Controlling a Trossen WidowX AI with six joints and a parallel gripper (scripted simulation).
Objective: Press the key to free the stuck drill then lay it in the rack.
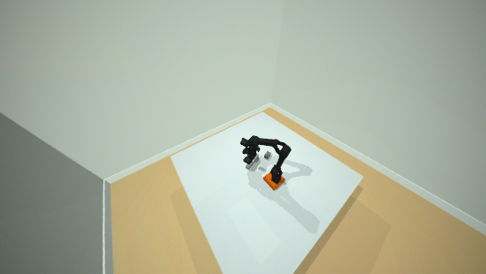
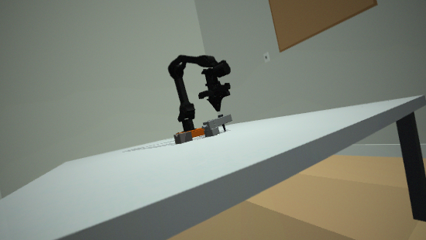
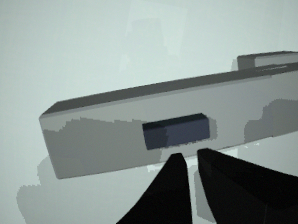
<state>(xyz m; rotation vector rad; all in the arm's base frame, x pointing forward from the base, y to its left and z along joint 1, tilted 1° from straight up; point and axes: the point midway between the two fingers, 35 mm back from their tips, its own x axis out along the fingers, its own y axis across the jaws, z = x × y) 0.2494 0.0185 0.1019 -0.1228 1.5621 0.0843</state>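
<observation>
Right now my gripper tip is 8 cm to the left of the drill, 5 cm above it and 1 cm short of it. The rest, counted from my gripper tip: rack: 20 cm to the right, 9 cm below, 4 cm behind.
</observation>
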